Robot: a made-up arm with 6 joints.
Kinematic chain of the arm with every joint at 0, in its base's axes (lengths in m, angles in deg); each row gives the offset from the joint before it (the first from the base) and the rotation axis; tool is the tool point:
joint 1: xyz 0 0 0.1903 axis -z
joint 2: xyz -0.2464 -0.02 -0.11 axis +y
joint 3: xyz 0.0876 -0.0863 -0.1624 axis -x
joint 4: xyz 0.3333 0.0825 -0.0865 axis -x
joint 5: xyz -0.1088 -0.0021 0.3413 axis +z
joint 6: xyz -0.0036 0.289 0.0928 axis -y
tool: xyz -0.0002 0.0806 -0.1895
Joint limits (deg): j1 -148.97..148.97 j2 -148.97..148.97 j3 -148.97..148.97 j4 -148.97..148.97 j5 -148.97..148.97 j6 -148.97..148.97
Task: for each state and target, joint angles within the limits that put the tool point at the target. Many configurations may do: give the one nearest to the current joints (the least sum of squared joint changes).
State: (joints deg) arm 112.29 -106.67 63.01 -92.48 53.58 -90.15
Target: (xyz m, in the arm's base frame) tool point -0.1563 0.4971 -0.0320
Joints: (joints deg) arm 115.05 -96.61 62.41 -97.96 51.56 -99.82
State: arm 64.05 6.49 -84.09 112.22 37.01 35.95
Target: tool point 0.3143 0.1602 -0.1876
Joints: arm 70.12 -17.82 -71.20 140.81 41.37 18.86
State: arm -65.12 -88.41 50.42 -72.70 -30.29 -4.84
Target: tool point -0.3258 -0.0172 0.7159
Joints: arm -28.49 -106.64 65.08 -39.46 -50.44 13.49
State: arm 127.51 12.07 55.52 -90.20 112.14 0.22
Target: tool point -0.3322 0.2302 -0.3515
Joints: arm 109.43 -13.20 32.94 -106.79 128.35 -6.28
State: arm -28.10 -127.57 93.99 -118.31 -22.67 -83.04
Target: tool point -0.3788 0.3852 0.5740
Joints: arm 7.56 -118.52 122.06 -82.58 -57.43 -90.83
